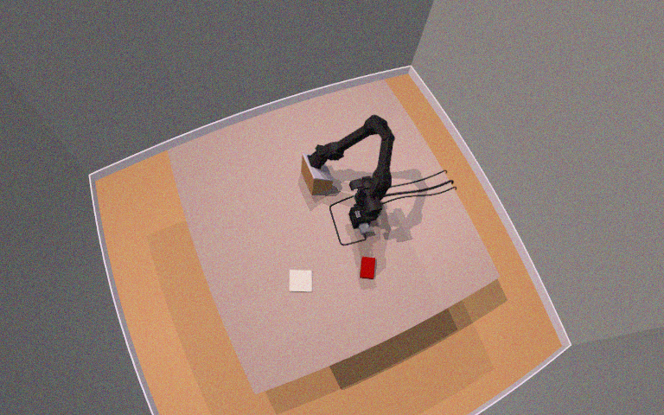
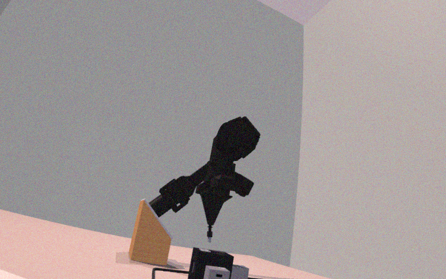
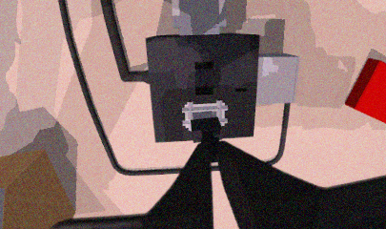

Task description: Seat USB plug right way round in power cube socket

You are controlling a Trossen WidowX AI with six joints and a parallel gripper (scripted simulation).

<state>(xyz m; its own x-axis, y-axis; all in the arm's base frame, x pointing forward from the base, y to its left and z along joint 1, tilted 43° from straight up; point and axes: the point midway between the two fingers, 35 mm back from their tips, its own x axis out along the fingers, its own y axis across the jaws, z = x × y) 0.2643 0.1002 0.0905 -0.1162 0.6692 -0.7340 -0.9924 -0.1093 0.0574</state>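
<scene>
Now: gripper tip 2 cm above the USB plug. Also, from my gripper tip: red block (24 cm ahead, 2 cm to the right, 12 cm below); then USB socket (6 cm below); then white block (22 cm ahead, 32 cm to the right, 13 cm below).
</scene>
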